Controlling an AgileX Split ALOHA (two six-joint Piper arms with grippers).
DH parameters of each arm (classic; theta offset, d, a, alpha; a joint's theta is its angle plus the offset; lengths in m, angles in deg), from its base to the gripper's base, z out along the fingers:
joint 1: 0 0.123 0 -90
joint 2: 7.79 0 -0.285 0
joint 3: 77.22 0 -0.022 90
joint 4: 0 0.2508 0 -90
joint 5: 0 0 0.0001 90
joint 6: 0 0.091 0 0
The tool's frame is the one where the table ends.
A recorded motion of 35 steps. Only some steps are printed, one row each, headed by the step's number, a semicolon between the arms.
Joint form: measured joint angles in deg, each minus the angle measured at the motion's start. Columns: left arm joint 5, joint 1, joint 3, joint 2, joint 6, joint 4; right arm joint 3, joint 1, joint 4, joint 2, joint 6, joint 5.
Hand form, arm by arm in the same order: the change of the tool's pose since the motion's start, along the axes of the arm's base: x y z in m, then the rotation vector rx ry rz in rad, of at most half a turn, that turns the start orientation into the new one. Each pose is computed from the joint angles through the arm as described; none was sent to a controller.
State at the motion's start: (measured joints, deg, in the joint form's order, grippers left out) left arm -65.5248 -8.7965 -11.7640 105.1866 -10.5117 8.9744; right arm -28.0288 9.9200 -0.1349 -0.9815 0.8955 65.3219
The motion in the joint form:
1: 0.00 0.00 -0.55 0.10 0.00 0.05; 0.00 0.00 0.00 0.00 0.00 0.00
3: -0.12 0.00 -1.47 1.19 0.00 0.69; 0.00 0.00 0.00 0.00 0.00 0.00
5: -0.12 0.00 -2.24 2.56 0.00 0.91; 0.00 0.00 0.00 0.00 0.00 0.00
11: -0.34 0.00 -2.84 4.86 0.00 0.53; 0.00 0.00 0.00 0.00 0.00 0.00
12: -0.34 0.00 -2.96 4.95 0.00 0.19; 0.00 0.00 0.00 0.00 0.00 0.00
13: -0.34 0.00 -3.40 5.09 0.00 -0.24; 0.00 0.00 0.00 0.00 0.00 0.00
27: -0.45 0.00 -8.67 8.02 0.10 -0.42; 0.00 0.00 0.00 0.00 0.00 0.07
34: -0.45 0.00 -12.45 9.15 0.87 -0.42; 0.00 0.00 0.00 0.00 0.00 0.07
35: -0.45 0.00 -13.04 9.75 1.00 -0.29; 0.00 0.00 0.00 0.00 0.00 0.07
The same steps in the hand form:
1: 0.0026 -0.0005 0.0007 -0.0012 -0.0078 -0.0009; 0.0000 0.0000 0.0000 0.0000 0.0000 0.0000
3: 0.0065 -0.0020 -0.0016 -0.0010 -0.0069 -0.0120; 0.0000 0.0000 0.0000 0.0000 0.0000 0.0000
5: 0.0096 -0.0028 -0.0057 0.0006 0.0035 -0.0159; 0.0000 0.0000 0.0000 0.0000 0.0000 0.0000
11: 0.0115 -0.0026 -0.0136 0.0036 0.0292 -0.0093; 0.0000 0.0000 0.0000 0.0000 0.0000 0.0000
12: 0.0122 -0.0022 -0.0138 0.0035 0.0287 -0.0033; 0.0000 0.0000 0.0000 0.0000 0.0000 0.0000
13: 0.0145 -0.0019 -0.0136 0.0027 0.0235 0.0042; 0.0000 0.0000 0.0000 0.0000 0.0000 0.0000
27: 0.0387 -0.0054 -0.0161 -0.0028 -0.0191 0.0066; -0.0001 0.0000 -0.0001 -0.0002 0.0012 0.0000
34: 0.0563 -0.0082 -0.0134 0.0019 -0.0686 0.0018; -0.0001 0.0000 -0.0001 -0.0002 0.0012 0.0000
35: 0.0587 -0.0087 -0.0151 0.0041 -0.0691 -0.0013; -0.0001 0.0000 -0.0001 -0.0002 0.0012 0.0000

